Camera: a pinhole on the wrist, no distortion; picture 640 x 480 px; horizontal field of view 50.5 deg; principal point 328.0 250.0 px. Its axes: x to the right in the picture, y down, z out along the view. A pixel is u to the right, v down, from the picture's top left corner.
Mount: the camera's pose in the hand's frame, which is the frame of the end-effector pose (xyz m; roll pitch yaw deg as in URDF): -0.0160 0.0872 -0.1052 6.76 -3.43 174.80
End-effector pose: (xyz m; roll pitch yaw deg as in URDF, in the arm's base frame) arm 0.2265 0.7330 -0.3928 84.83 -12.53 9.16
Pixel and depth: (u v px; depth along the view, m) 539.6 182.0 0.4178
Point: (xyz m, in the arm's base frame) 0.1185 0.4181 -0.2079
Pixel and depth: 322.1 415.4 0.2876
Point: 0.2421 0.5504 -0.3277
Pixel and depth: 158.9 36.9 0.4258
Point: 0.3345 0.4765 -0.0882
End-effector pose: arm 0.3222 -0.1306 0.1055 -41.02 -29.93 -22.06
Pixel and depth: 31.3 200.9 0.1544
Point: 0.4325 -0.0561 0.1024
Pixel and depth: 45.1 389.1 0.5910
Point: 0.4885 0.1510 0.5429
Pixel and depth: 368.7 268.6 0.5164
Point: 0.3491 0.2579 0.2917
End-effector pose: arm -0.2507 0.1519 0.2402 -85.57 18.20 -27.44
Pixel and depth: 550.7 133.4 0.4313
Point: -0.2507 0.5330 0.0916
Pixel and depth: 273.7 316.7 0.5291
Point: -0.0198 0.5150 0.1666
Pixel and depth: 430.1 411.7 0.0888
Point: -0.2970 0.1671 0.1736
